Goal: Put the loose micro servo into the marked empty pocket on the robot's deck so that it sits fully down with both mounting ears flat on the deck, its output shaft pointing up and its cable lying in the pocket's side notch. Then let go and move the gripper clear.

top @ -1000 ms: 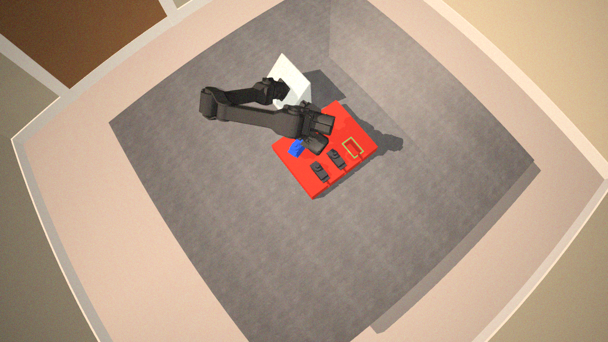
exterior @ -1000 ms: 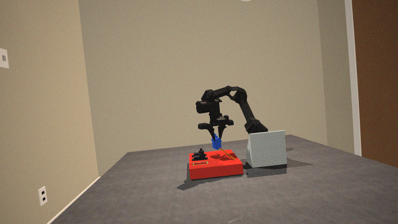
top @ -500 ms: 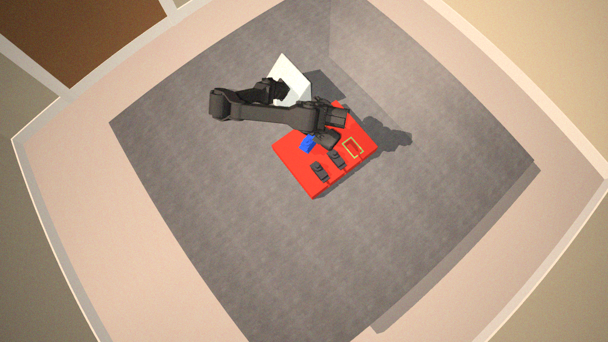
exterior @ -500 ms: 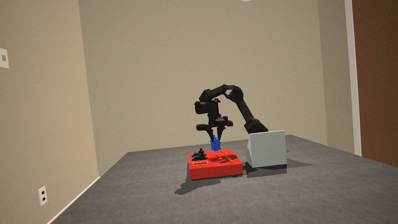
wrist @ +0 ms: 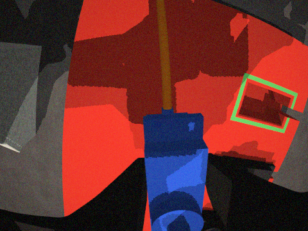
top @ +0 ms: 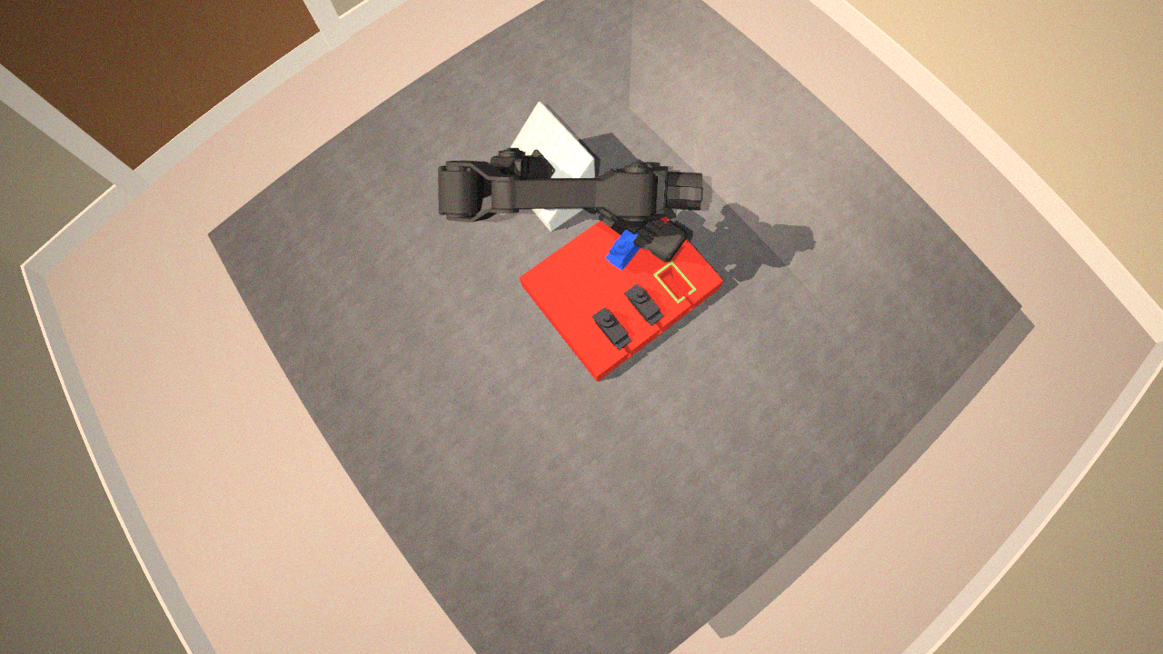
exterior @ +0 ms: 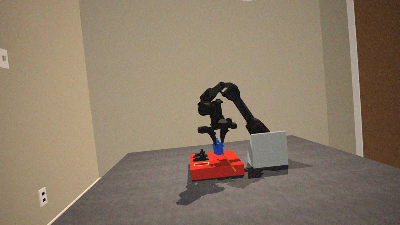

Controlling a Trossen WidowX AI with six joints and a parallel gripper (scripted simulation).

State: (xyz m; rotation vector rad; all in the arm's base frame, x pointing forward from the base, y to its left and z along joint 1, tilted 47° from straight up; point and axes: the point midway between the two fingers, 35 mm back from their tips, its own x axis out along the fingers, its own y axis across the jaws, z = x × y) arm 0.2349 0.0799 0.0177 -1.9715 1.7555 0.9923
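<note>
My gripper tip is now 10 mm past the red deck, 40 mm to the left of it and 100 mm above it.
</note>
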